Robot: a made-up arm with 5 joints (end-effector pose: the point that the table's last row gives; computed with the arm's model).
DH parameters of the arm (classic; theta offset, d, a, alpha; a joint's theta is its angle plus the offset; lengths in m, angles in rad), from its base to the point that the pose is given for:
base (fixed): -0.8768 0 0.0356 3.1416
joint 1: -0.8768 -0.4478 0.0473 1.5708
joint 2: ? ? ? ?
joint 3: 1.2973 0 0.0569 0
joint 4: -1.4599 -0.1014 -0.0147 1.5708
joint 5: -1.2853 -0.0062 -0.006 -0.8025
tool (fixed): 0.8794 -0.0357 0 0
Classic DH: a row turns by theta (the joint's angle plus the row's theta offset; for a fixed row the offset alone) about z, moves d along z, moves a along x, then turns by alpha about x.
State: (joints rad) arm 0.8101 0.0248 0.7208 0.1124 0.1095
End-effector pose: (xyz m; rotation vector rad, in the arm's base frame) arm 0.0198 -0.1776 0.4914 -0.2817 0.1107 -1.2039
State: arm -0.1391 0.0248 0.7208 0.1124 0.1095
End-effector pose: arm 0.1432 -0.1173 0.4914 -0.2840 -0.0285 -0.2615
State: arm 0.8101 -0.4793 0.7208 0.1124 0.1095
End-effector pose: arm 0.0002 -0.1570 0.5147 -0.3852 -0.4149 -1.2529
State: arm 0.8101 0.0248 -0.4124 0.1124 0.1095
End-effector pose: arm 0.0581 -0.2179 0.5717 -0.4965 -1.0808 -1.2358
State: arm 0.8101 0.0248 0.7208 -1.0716 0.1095
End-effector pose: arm 0.0563 -0.2159 0.5129 -0.5046 -1.1349 -1.2304
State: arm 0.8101 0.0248 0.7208 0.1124 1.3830
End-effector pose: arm 0.0157 -0.2050 0.5062 -1.0637 0.1266 -0.1351
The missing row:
joint 2: -1.4082 0 0.1297 0
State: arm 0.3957 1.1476 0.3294 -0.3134 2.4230
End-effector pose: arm 0.1639 -0.2138 0.3994 -1.2900 -0.0931 1.3437
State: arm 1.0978 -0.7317 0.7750 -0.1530 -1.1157
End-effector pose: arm -0.0160 -0.1236 0.5369 0.7412 -1.1496 -1.8267
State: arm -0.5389 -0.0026 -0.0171 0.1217 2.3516
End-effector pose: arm 0.2175 -0.0496 0.5849 -1.8091 -1.5482 1.0504
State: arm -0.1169 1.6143 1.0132 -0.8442 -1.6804
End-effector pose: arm 0.1394 -0.0893 0.3605 0.0618 1.0200 -1.9107
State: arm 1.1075 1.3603 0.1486 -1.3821 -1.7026
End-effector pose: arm 0.0520 -0.2540 0.3814 1.4449 -0.9789 -2.0366
